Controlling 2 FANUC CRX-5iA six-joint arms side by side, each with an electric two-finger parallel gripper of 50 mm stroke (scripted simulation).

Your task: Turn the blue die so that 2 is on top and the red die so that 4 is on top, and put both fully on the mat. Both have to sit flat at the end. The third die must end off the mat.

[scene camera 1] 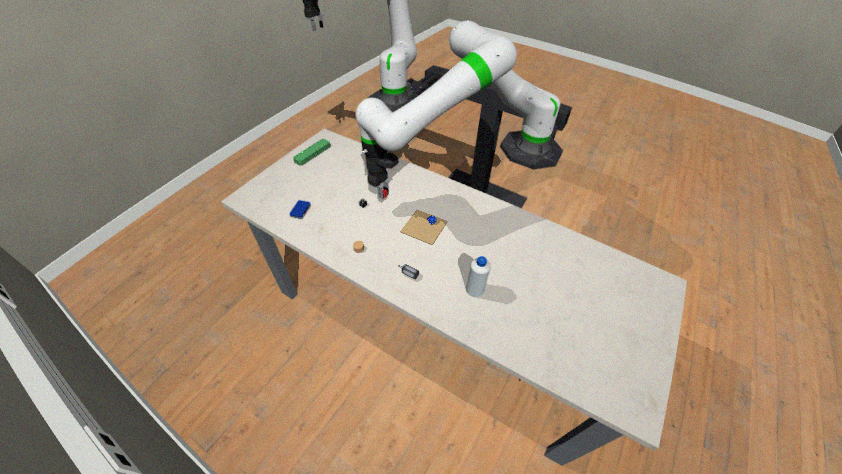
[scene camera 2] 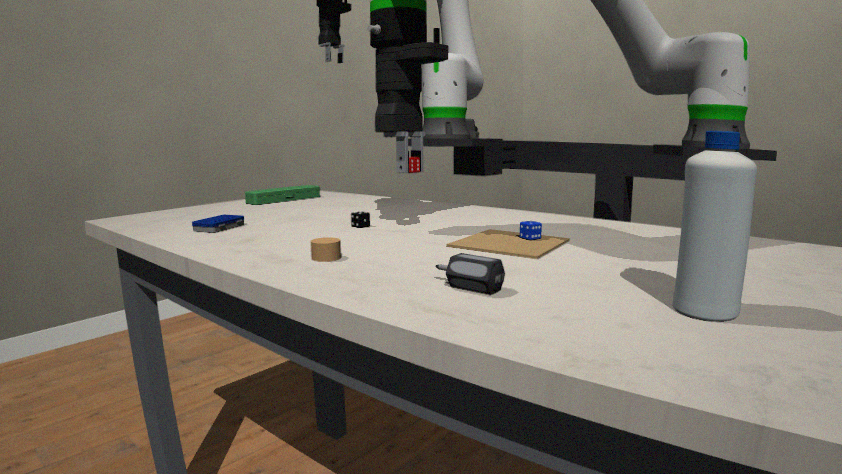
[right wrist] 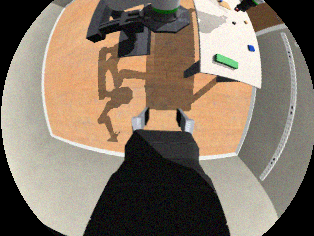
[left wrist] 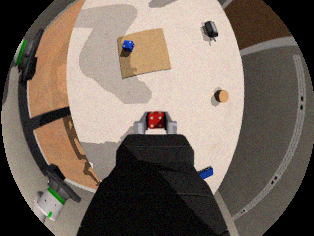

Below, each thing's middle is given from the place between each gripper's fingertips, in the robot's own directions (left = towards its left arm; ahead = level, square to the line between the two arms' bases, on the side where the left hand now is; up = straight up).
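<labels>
My left gripper (scene camera 2: 410, 172): 12 cm above the tan mat (scene camera 2: 492, 241), 17 cm to the right of it, 2 cm past it. Dark screwdriver-like tool (scene camera 2: 480, 274): 20 cm ahead of my left hand, 24 cm to the left of it, 10 cm below it. White bottle (scene camera 2: 719, 188): 13 cm ahead of my left hand, 48 cm to the left of it, 4 cm below it.
My right hand (scene camera 2: 334, 62): 44 cm above the tan mat, 56 cm short of it, 100 cm to the right of it. Dark screwdriver-like tool: 78 cm ahead of my right hand, 107 cm to the left of it, 42 cm below it.
</labels>
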